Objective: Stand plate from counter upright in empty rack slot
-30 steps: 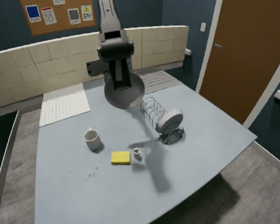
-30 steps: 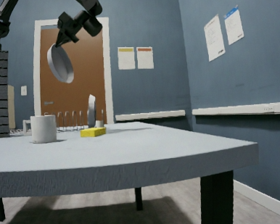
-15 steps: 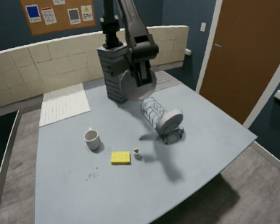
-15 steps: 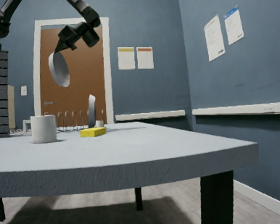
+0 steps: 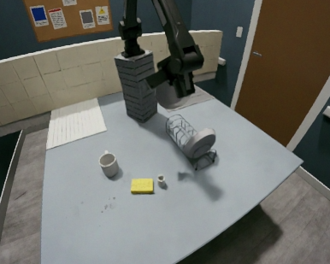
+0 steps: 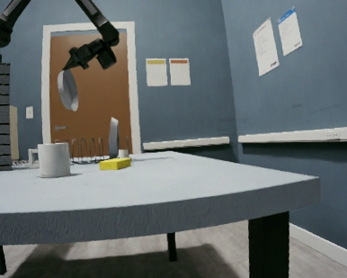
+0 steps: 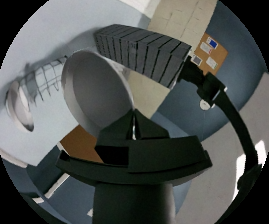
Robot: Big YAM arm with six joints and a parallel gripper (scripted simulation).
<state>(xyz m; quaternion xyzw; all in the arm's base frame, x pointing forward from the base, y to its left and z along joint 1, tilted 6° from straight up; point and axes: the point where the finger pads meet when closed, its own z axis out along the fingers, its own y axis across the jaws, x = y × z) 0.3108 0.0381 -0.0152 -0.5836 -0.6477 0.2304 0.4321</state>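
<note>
My gripper is now 80 mm above the white plate, 30 mm to the right of it and 10 mm short of it. From my hand the other things lie so: white draining mat 510 mm behind, 480 mm to the right, 400 mm below; then white mug 370 mm below, 350 mm to the right, 50 mm ahead; then small white cup 390 mm below, 240 mm ahead, 160 mm to the right.
</note>
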